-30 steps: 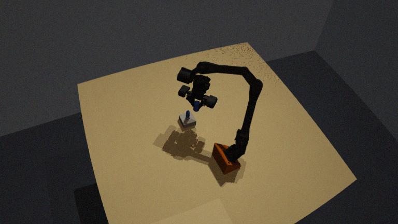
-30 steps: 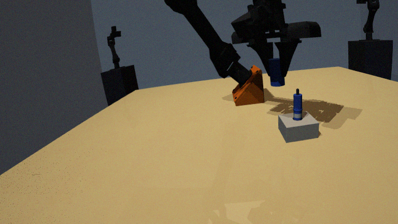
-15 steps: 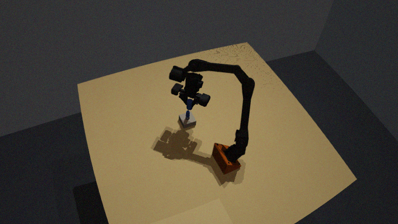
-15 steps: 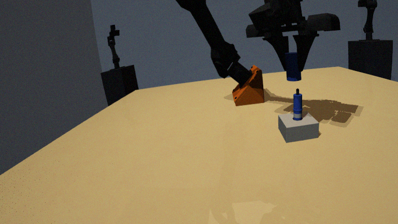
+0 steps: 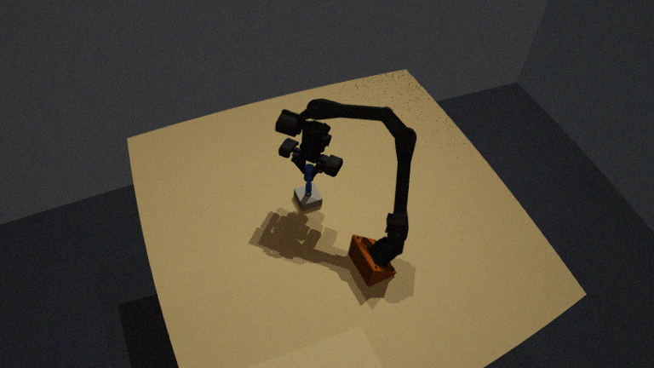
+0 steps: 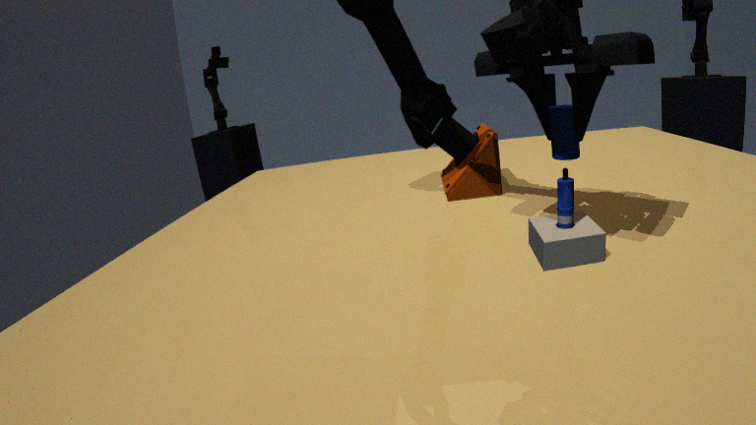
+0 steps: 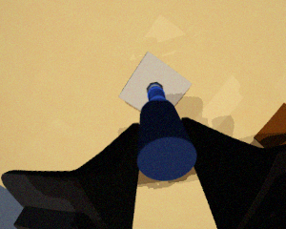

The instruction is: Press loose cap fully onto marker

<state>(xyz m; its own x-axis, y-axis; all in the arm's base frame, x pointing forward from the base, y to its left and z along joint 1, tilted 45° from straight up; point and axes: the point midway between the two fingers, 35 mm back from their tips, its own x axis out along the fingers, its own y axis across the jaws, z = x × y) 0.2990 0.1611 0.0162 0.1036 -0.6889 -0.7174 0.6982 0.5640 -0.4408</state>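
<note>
My gripper tip is now 110 mm above the grey holder block. From my gripper tip the other things lie so: blue marker cap (10 mm above).
</note>
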